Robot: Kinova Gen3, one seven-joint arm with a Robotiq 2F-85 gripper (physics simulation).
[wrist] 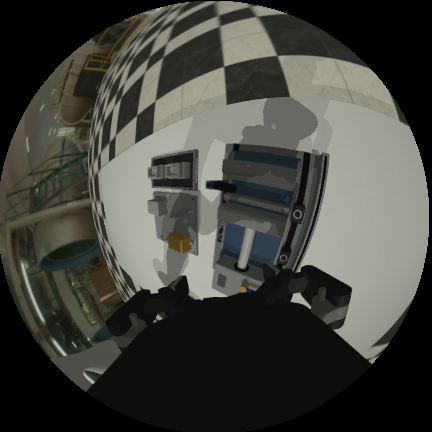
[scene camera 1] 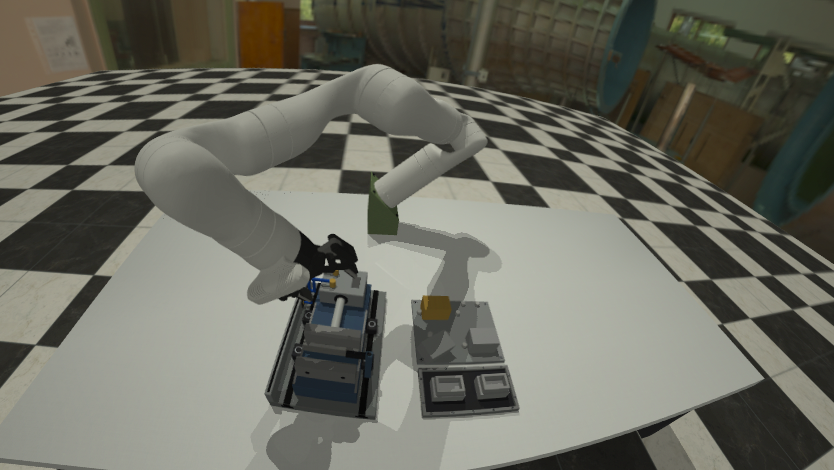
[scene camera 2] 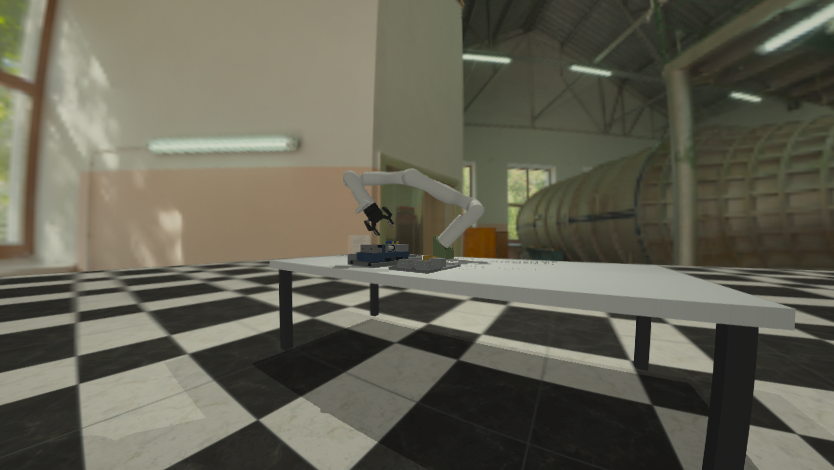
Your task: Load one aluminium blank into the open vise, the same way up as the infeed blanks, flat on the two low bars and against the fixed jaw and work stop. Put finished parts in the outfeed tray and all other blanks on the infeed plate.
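Frame: origin at the arm's base, x ahead, y left, z up, level; centimetres.
Seen in the pictures: gripper, between the fingertips: (wrist: 224, 278) (scene camera 1: 332, 285) (scene camera 2: 385, 230); arm's base, origin of its link: (scene camera 1: 384, 194) (scene camera 2: 443, 242).
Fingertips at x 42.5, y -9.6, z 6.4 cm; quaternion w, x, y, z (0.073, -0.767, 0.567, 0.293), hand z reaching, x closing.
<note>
Pixels of each thing's top centre, then the offset from my fingertips to it. "spot": a spot on its surface instead.
- vise, centre of its top: (wrist: 246, 242) (scene camera 1: 332, 315) (scene camera 2: 383, 243) dz -6.5, dx +1.6, dy +0.0 cm
- dark work stop, centre of its top: (wrist: 221, 186) (scene camera 1: 355, 353) dz -6.8, dx +9.0, dy +4.6 cm
- grey aluminium blank, centre of its top: (scene camera 1: 484, 335) (wrist: 152, 207) (scene camera 2: 437, 258) dz -12.1, dx +1.4, dy +30.8 cm
- infeed plate, centre of its top: (scene camera 1: 456, 329) (wrist: 171, 221) dz -15.6, dx -2.9, dy +26.3 cm
- second grey block, centre of its top: (scene camera 1: 438, 340) (wrist: 172, 206) dz -11.3, dx +3.1, dy +20.3 cm
- outfeed tray, a spot on its surface: (scene camera 1: 466, 412) spot: dz -15.2, dx +16.8, dy +24.8 cm
- brass-coloured block, centre of its top: (scene camera 1: 437, 302) (wrist: 174, 243) dz -12.1, dx -7.7, dy +21.7 cm
My gripper (scene camera 1: 323, 286) (scene camera 2: 385, 228) (wrist: 224, 278) is open and empty, high over the rear end of the vise. The vise (scene camera 1: 335, 335) (scene camera 2: 382, 255) (wrist: 255, 217) has its jaws apart, with blue body showing between them and no blank visible there. The dark work stop (scene camera 1: 354, 354) (wrist: 221, 186) is at one side of the gap. A grey aluminium blank (scene camera 1: 483, 340) (wrist: 156, 205) sits on the infeed plate (scene camera 1: 466, 318) (wrist: 164, 227). A second grey block (scene camera 1: 441, 345) (wrist: 184, 206) lies turned there, partly shaded. Two pocketed finished parts (scene camera 1: 448, 388) (scene camera 1: 493, 385) (wrist: 177, 170) sit in the outfeed tray (scene camera 1: 466, 412) (wrist: 196, 170).
A brass-coloured block (scene camera 1: 436, 307) (wrist: 179, 242) sits at the infeed plate's rear corner near the vise. Blue hoses with brass fittings (scene camera 1: 332, 283) (wrist: 244, 288) rise at the vise's rear, close below my gripper. The green arm mount (scene camera 1: 382, 216) (scene camera 2: 443, 251) stands at the back.
</note>
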